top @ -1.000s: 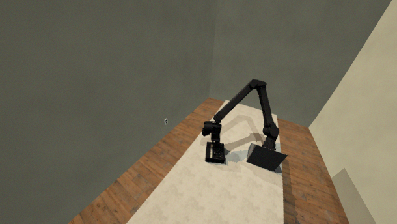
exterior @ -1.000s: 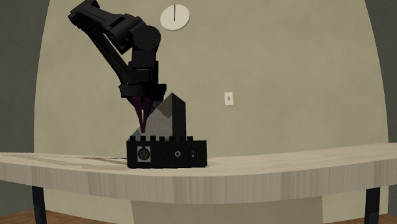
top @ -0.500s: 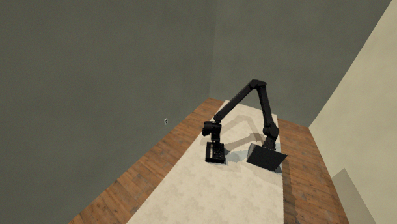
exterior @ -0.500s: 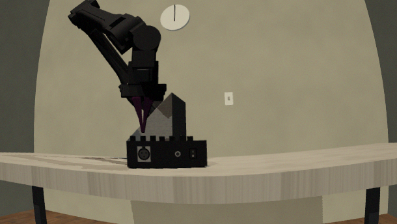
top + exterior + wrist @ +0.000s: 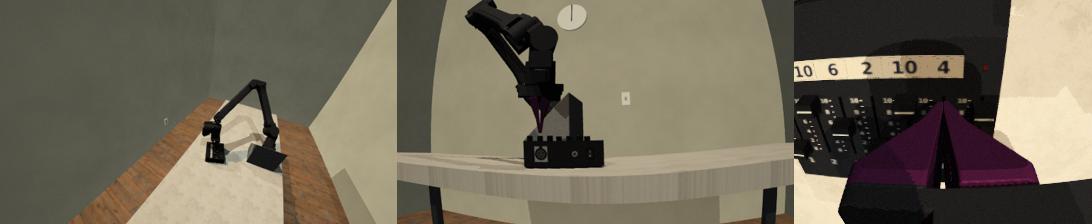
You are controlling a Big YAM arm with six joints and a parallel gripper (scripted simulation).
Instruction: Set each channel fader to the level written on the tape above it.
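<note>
The channel 6 fader is 1 cm behind my hand, 1 cm to the right of it and 2 cm below it. Round my hand: master fader 3 cm to the right, 2 cm below; then channel 5 fader 1 cm behind, 2 cm to the left, 2 cm below; then channel 4 fader 6 cm behind, 2 cm to the left, 2 cm below.
</note>
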